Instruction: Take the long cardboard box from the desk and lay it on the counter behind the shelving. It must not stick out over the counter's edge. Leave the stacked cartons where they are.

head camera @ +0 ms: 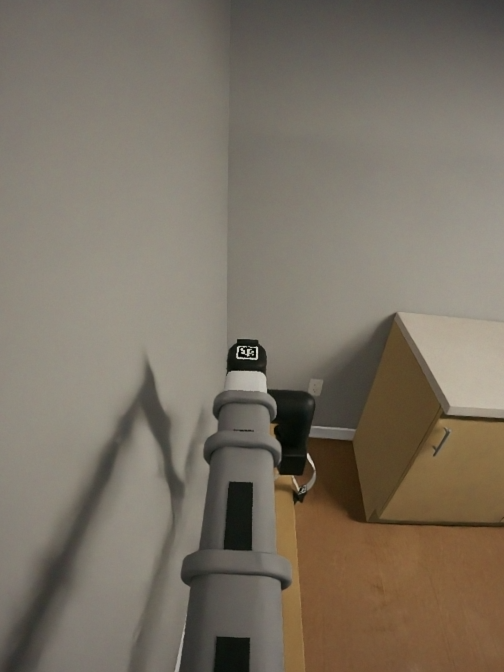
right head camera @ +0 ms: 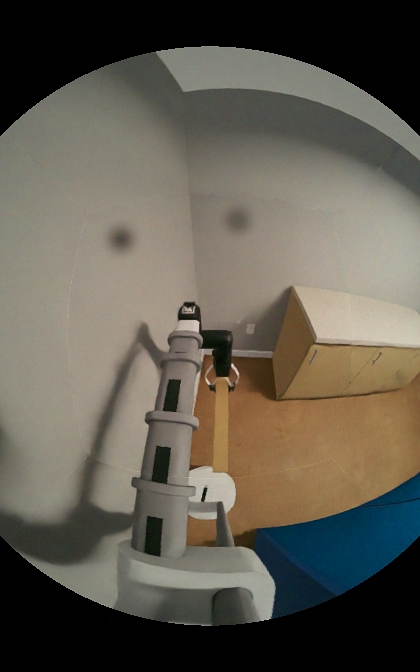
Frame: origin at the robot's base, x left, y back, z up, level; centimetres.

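Where they show: hand at its tool point: point(head camera: 280, 499) point(right head camera: 221, 389); robot's base at its link origin: point(right head camera: 206, 491).
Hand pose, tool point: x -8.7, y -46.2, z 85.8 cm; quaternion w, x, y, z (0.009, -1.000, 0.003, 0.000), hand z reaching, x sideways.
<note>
Each offset is from my tool point to the top centre of the thing. "*": to the spot under its first point. Level surfaces: height alone.
The long cardboard box {* dy +18.3, dx -0.7, dz +2.5 cm} point(head camera: 290, 586) point(right head camera: 221, 430) is a narrow tan bar. It is held at its far end and runs back toward the robot's base, beside the extended arm. My gripper point(right head camera: 221, 387) is shut on it, one finger on each side; in the head camera view the arm hides part of the gripper and box. The counter {dz +2.4 cm} point(head camera: 461, 363) point(right head camera: 345, 315), with a pale top and tan cabinet doors, stands to the right of the gripper and box, apart from them. The desk and the stacked cartons do not show in these views.
A grey wall point(head camera: 108, 217) point(right head camera: 125, 290) runs close along the arm's left side. Another wall point(head camera: 352, 189) point(right head camera: 270, 250) stands beyond the gripper, behind the counter. A large blue piece {* dy +83.7, dx -79.8, dz -32.9 cm} point(right head camera: 360, 525) stands at the lower right. The robot's white base point(right head camera: 224, 487) is near the box's near end.
</note>
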